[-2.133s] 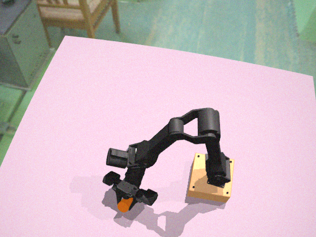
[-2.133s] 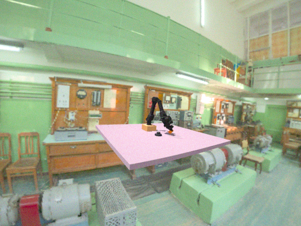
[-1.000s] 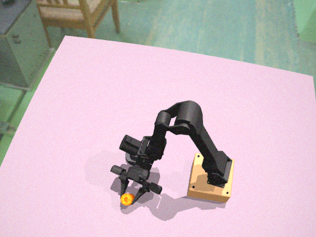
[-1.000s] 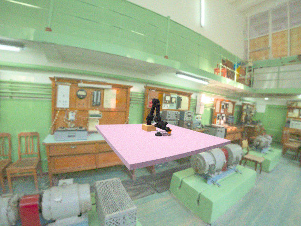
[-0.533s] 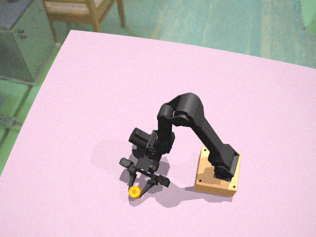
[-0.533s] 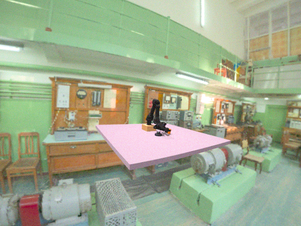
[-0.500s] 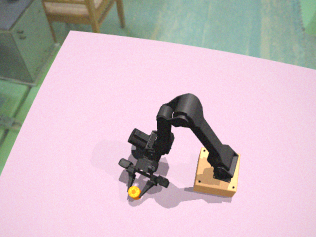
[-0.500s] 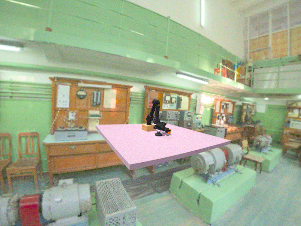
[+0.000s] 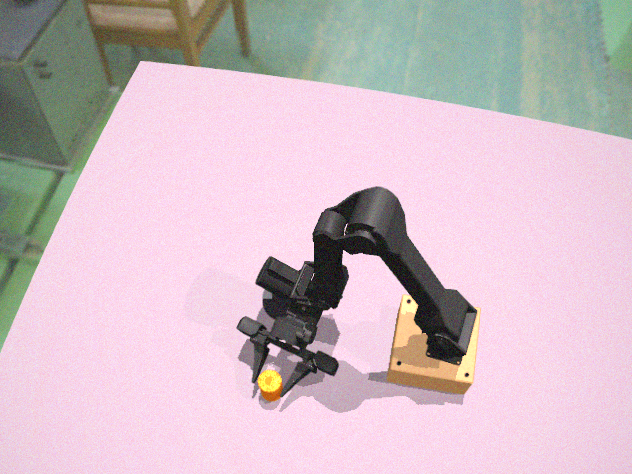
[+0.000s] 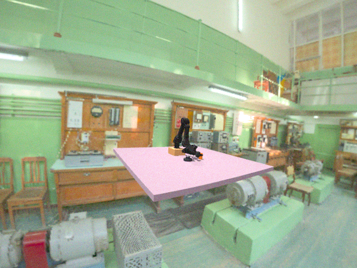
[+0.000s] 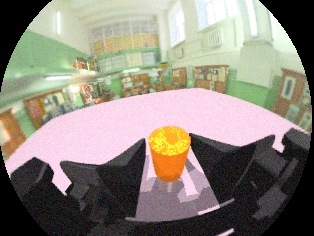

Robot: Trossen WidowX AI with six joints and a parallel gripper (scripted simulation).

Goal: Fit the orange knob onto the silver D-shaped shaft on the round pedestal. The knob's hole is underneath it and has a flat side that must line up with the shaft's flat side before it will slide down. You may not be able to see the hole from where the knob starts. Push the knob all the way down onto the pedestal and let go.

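Right now my gripper tip is 10 mm to the left of the orange knob. Round my gripper tip: dark round pedestal: 190 mm to the right, 40 mm ahead, 20 mm below.
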